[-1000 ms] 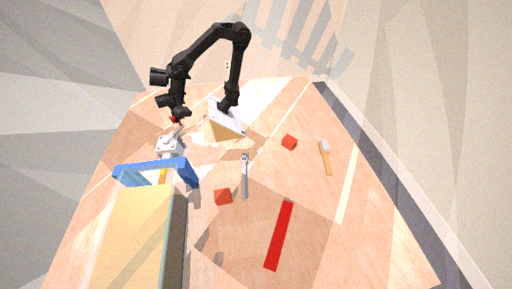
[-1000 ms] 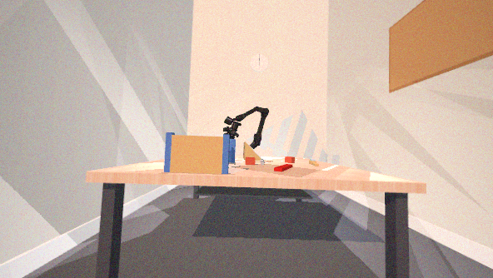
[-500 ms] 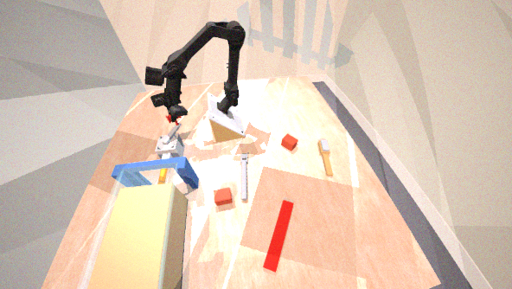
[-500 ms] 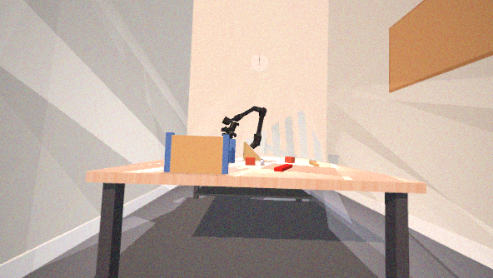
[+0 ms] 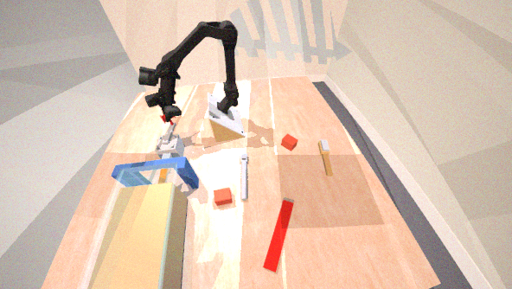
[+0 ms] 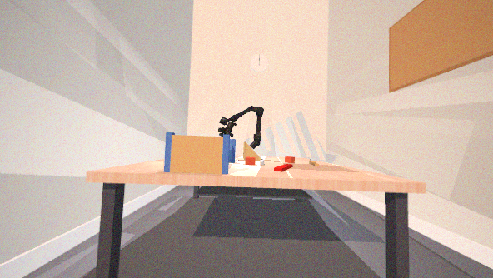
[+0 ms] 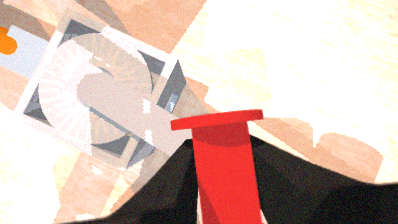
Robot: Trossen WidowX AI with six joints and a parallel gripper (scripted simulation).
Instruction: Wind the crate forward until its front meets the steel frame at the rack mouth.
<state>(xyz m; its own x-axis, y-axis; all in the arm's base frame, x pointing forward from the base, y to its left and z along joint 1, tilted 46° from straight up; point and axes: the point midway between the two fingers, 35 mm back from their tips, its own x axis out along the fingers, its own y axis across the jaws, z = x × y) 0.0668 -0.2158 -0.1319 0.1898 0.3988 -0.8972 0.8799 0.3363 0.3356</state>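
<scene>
The grey crank arm is 30 mm ahead of my gripper tip, 10 mm to the left of it and 30 mm below it. Round my gripper tip: blue steel frame 250 mm ahead, 10 mm to the right, 30 mm below; then grey winch 80 mm ahead, 10 mm to the right, 100 mm below; then red grip 10 mm behind, 10 mm to the left.
</scene>
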